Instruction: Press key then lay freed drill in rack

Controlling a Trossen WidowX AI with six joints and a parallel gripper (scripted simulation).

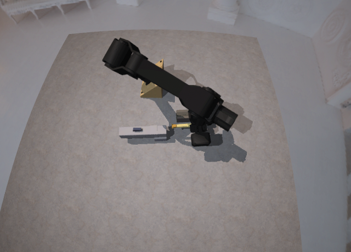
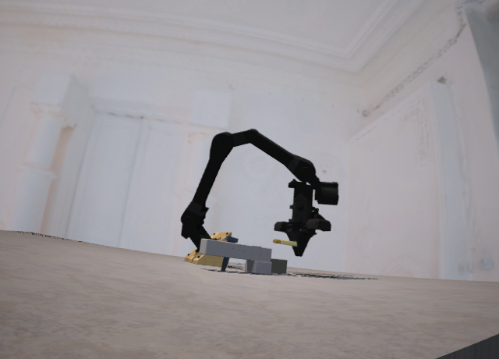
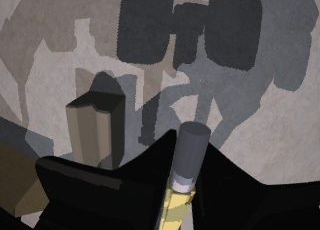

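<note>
My gripper tip is 4 cm to the left of the drill and 3 cm below it. The rest, counted from my gripper tip: rack 7 cm behind, 3 cm to the right, 3 cm below; then blue key 23 cm to the right; then grey block 20 cm to the right, 1 cm below.
</note>
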